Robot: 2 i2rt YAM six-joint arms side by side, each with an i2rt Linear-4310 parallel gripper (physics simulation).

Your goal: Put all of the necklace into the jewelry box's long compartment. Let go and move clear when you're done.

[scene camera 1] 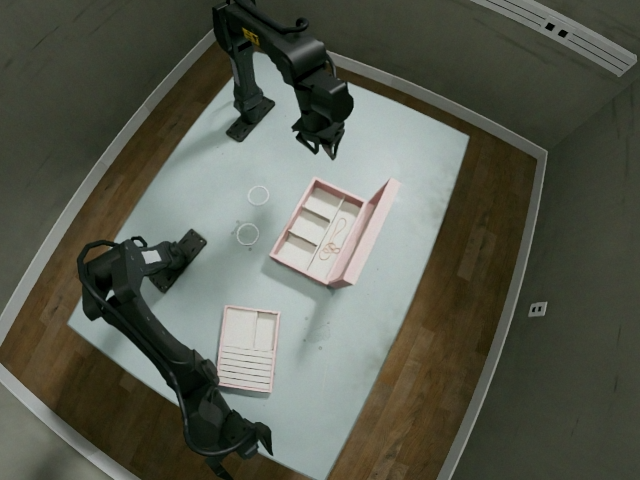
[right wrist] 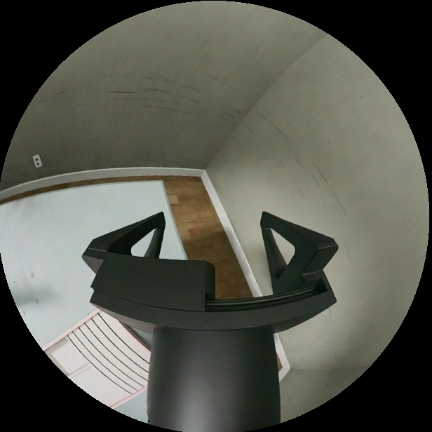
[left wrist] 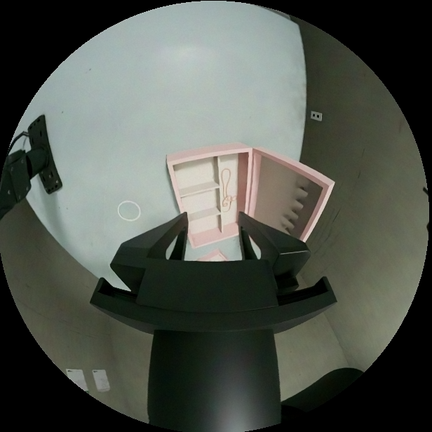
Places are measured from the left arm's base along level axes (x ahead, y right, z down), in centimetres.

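Pixels of known places: left gripper, fingertip midpoint: [scene camera 1: 325, 156]; right gripper, fingertip midpoint: [scene camera 1: 255, 470]; left arm's base at its link origin: [scene camera 1: 251, 118]; right arm's base at its link origin: [scene camera 1: 178, 260].
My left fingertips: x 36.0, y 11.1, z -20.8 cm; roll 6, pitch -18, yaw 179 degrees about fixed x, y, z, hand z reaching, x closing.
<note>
For each thing: its top centre in the pictures, then the offset to it from my left fingertips. "spot": a spot on its surface instead.
- long compartment at a spot on its surface: [scene camera 1: 323, 265] spot: dy +18.8, dx +12.2, dz +20.2 cm
- pink jewelry box at a spot on its surface: [scene camera 1: 298, 270] spot: dy +24.3, dx +7.7, dz +16.0 cm
- box's lid at a spot on its surface: [scene camera 1: 373, 232] spot: dy +11.1, dx +19.1, dz -1.3 cm
- pink-rimmed tray at its top centre: [scene camera 1: 247, 348] dy +49.0, dx +7.5, dz +18.1 cm
- upper ring at its top centre: [scene camera 1: 258, 195] dy +11.2, dx -15.8, dz +20.4 cm
- lower ring at its top centre: [scene camera 1: 247, 234] dy +22.9, dx -11.2, dz +20.4 cm
The thin orange-pink necklace [scene camera 1: 330, 250] [left wrist: 227, 201] lies inside the long compartment [scene camera 1: 323, 265] [left wrist: 231, 163] of the pink jewelry box [scene camera 1: 298, 270] [left wrist: 210, 151], on the side beside the lid. One end is a stretched loop and the other is small tangled loops; no part of it shows over the walls. My left gripper [scene camera 1: 324, 154] [left wrist: 212, 216] is partly open and empty, raised away from the box beyond its upper end in scene camera 1. My right gripper [scene camera 1: 250, 466] [right wrist: 212, 216] is wide open and empty, near the bottom of scene camera 1, far from the box.
The box's lid [scene camera 1: 373, 232] [left wrist: 285, 187] stands open along its right side. A pink-rimmed tray [scene camera 1: 222, 335] with slots lies below the box in scene camera 1. Two white rings, the upper ring [scene camera 1: 249, 198] and the lower ring [scene camera 1: 237, 237], lie left of the box.
</note>
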